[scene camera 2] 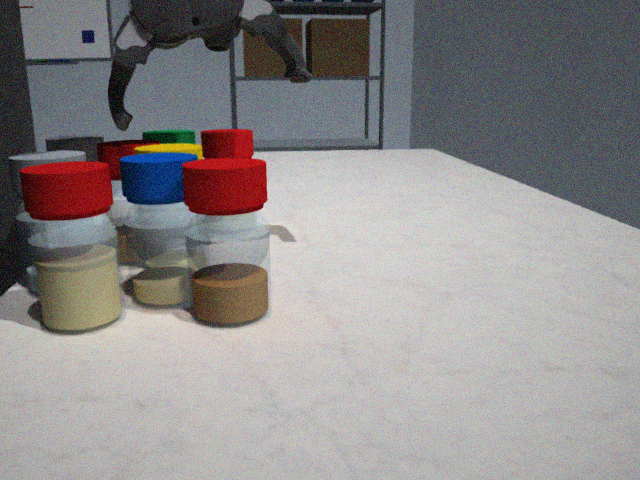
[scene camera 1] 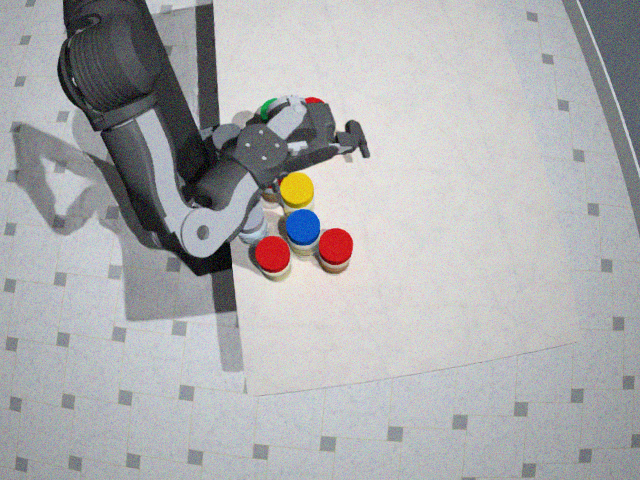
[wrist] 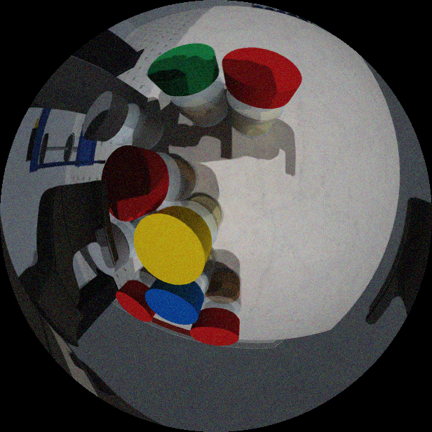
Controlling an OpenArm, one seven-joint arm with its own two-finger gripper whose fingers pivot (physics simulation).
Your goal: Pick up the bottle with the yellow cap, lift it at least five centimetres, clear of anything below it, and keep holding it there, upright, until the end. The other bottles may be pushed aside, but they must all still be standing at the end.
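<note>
The yellow-capped bottle (scene camera 1: pixel 297 189) (scene camera 2: pixel 168 148) (wrist: pixel 170 247) stands upright among the others. A blue-capped bottle (scene camera 1: pixel 302 227) (scene camera 2: pixel 159 178) (wrist: pixel 174 302) stands close on its near side in scene camera 2. A red-capped bottle (scene camera 2: pixel 124 152) (wrist: pixel 132 182) stands close on another side, mostly hidden by the arm in scene camera 1. My gripper (scene camera 1: pixel 317 166) (scene camera 2: pixel 211 99) is open and empty, above cap height in scene camera 2. One finger is near the red and yellow caps in scene camera 1; the other is far out to the right.
Two red-capped bottles (scene camera 1: pixel 272 254) (scene camera 1: pixel 336 245) stand beyond the blue one. Green-capped (scene camera 2: pixel 168 136) (wrist: pixel 185 67) and red-capped (scene camera 2: pixel 227 143) (wrist: pixel 262 75) bottles stand under the arm. Grey-capped bottles (scene camera 2: pixel 46 157) (wrist: pixel 105 117) stand near the table's (scene camera 1: pixel 465 206) left edge.
</note>
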